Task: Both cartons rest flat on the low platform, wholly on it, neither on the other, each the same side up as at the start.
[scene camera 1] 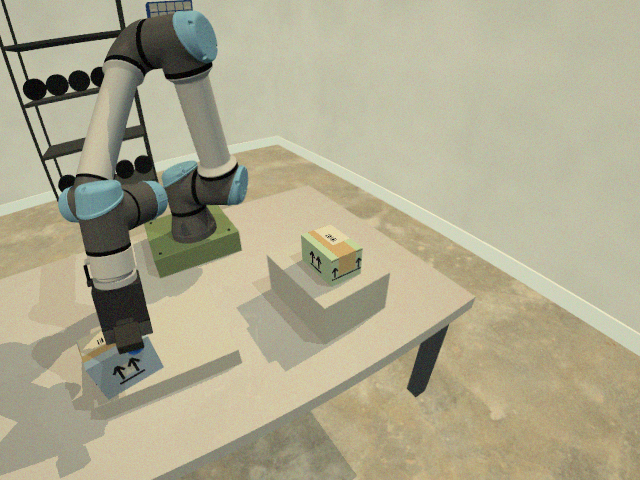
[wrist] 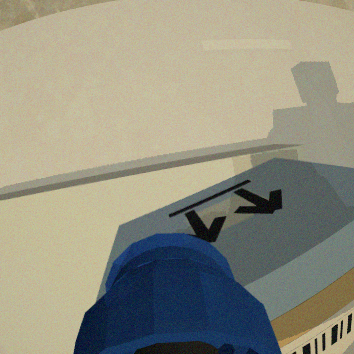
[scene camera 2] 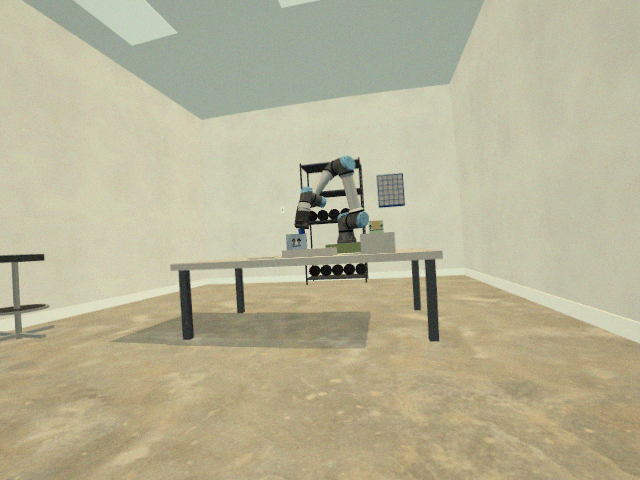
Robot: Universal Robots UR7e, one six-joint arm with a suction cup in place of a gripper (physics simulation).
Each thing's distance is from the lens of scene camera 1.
low flat platform (scene camera 1: 189, 335): 80 cm
